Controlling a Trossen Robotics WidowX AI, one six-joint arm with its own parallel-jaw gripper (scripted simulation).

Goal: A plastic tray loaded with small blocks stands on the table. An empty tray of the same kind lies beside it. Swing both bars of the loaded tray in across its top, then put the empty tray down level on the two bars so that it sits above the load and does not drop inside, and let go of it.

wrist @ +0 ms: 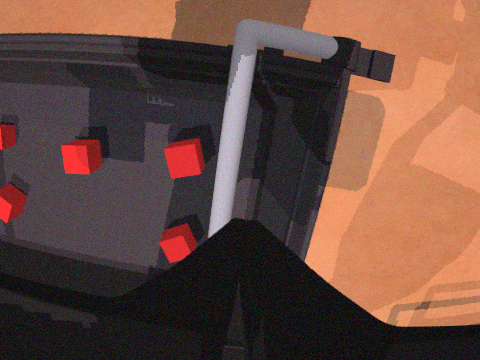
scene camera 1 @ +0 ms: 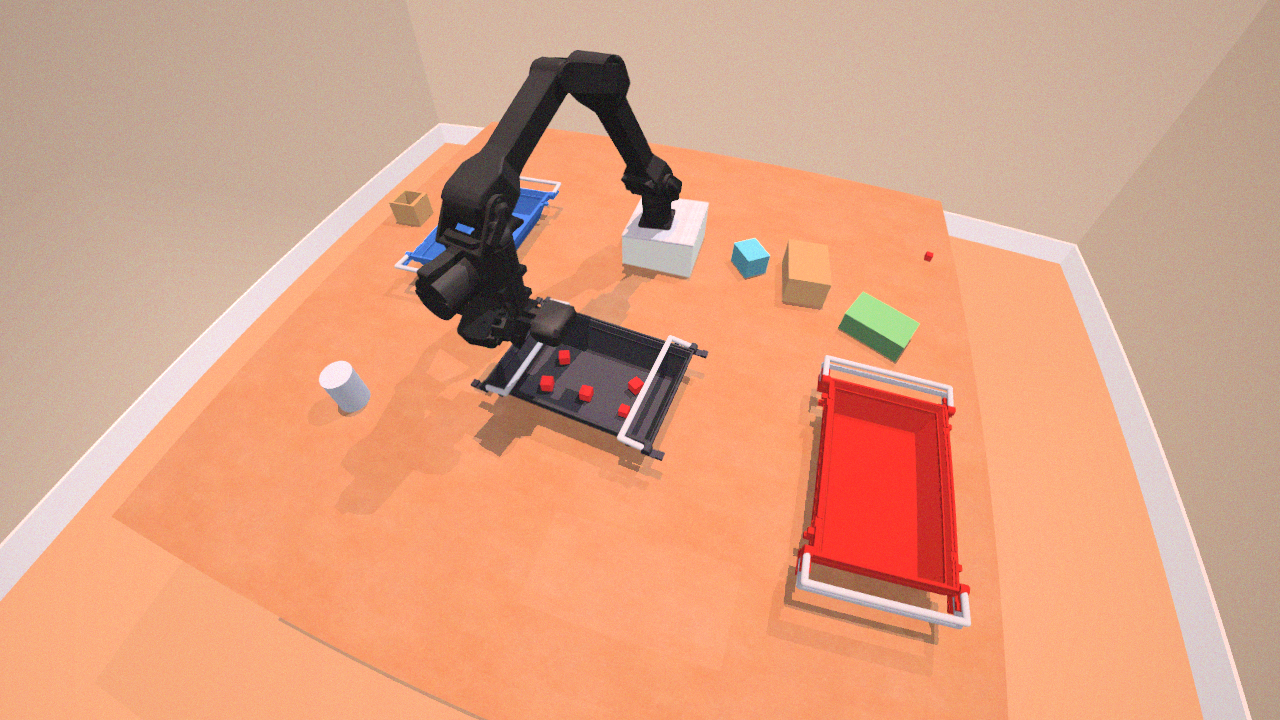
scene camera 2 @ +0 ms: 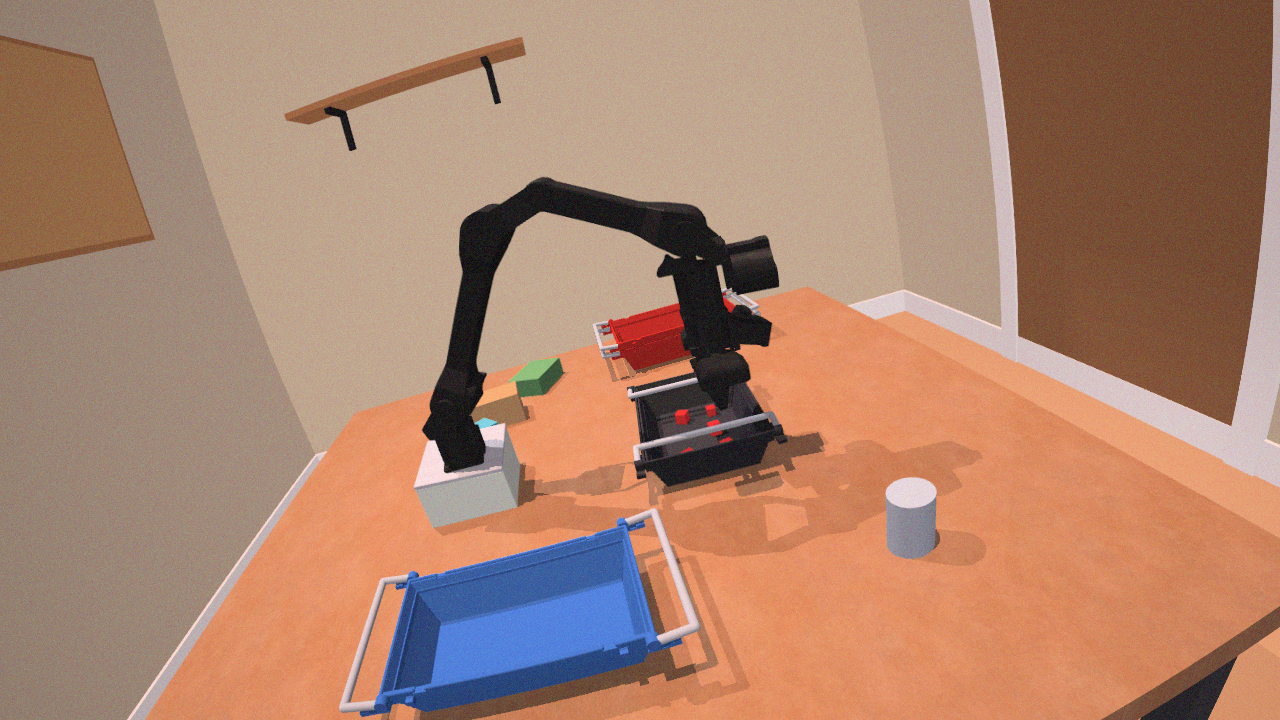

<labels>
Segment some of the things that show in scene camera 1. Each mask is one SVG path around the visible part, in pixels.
The gripper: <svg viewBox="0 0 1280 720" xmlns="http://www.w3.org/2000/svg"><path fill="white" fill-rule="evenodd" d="M574 306L557 300L548 300L542 308L538 307L538 301L529 298L532 294L531 288L524 284L523 276L528 271L527 266L519 264L519 270L512 277L499 283L487 283L486 288L457 313L461 315L457 332L462 339L465 339L472 345L492 349L501 345L503 341L511 341L514 347L520 349L530 329L531 336L537 342L556 347L560 345L577 320Z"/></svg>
A blue tray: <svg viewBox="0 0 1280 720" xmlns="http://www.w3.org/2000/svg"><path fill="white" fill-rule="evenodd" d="M438 225L415 248L414 252L406 251L405 256L395 264L395 269L417 273L418 268L407 266L412 260L425 265L445 250L443 244L435 242ZM455 228L469 234L475 229L460 223ZM560 182L525 176L520 177L522 181L554 185L555 188L549 193L520 188L521 194L512 215L524 219L524 224L513 232L516 249L518 249L539 220L544 206L549 205L548 200L554 200L559 193Z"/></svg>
A green block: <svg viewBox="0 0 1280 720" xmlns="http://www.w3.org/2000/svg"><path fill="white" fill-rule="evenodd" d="M862 292L843 315L838 328L896 362L896 359L902 353L920 323Z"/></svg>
A grey cylinder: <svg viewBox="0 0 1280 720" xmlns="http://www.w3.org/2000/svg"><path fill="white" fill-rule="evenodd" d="M333 362L320 373L320 385L330 394L342 411L352 413L362 409L370 399L371 392L369 388L366 387L366 384L348 362Z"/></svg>
</labels>
